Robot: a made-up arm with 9 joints. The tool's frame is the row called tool.
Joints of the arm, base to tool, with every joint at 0 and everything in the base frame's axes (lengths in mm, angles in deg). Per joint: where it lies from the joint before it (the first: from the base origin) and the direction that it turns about. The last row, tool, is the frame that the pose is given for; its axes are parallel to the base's.
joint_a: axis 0 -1 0 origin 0 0 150
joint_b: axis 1 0 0 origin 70 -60 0
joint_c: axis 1 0 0 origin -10 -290 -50
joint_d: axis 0 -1 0 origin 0 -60 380
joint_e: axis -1 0 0 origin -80 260 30
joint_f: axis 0 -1 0 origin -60 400 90
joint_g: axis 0 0 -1 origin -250 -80 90
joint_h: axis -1 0 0 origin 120 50 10
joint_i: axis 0 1 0 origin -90 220 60
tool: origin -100 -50 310
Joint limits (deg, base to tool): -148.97..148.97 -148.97..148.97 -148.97..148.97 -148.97..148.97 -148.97..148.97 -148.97..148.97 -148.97..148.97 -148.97..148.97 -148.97..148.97
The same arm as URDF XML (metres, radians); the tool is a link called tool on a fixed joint. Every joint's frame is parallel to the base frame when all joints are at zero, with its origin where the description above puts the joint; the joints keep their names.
<robot name="arm">
<joint name="joint_a" type="revolute"><parent link="base_link"/><child link="link1"/><origin xyz="0 0 0.15"/><axis xyz="0 -1 0"/><limit lower="-2.6" upper="2.6"/></joint>
<joint name="joint_b" type="revolute"><parent link="link1"/><child link="link2"/><origin xyz="0.07 -0.06 0"/><axis xyz="1 0 0"/><limit lower="-2.6" upper="2.6"/></joint>
<joint name="joint_c" type="revolute"><parent link="link2"/><child link="link3"/><origin xyz="-0.01 -0.29 -0.05"/><axis xyz="1 0 0"/><limit lower="-2.6" upper="2.6"/></joint>
<joint name="joint_d" type="revolute"><parent link="link3"/><child link="link4"/><origin xyz="0 -0.06 0.38"/><axis xyz="0 -1 0"/><limit lower="-2.6" upper="2.6"/></joint>
<joint name="joint_e" type="revolute"><parent link="link4"/><child link="link5"/><origin xyz="-0.08 0.26 0.03"/><axis xyz="-1 0 0"/><limit lower="-2.6" upper="2.6"/></joint>
<joint name="joint_f" type="revolute"><parent link="link5"/><child link="link6"/><origin xyz="-0.06 0.4 0.09"/><axis xyz="0 -1 0"/><limit lower="-2.6" upper="2.6"/></joint>
<joint name="joint_g" type="revolute"><parent link="link6"/><child link="link7"/><origin xyz="-0.25 -0.08 0.09"/><axis xyz="0 0 -1"/><limit lower="-2.6" upper="2.6"/></joint>
<joint name="joint_h" type="revolute"><parent link="link7"/><child link="link8"/><origin xyz="0.12 0.05 0.01"/><axis xyz="-1 0 0"/><limit lower="-2.6" upper="2.6"/></joint>
<joint name="joint_i" type="revolute"><parent link="link8"/><child link="link9"/><origin xyz="-0.09 0.22 0.06"/><axis xyz="0 1 0"/><limit lower="-2.6" upper="2.6"/></joint>
<joint name="tool_joint" type="fixed"><parent link="link9"/><child link="tool"/><origin xyz="-0.1 -0.05 0.31"/></joint>
<link name="base_link"/>
<link name="link1"/>
<link name="link2"/>
<link name="link3"/>
<link name="link4"/>
<link name="link5"/>
<link name="link6"/>
<link name="link7"/>
<link name="link8"/>
<link name="link9"/>
<link name="tool"/>
</robot>

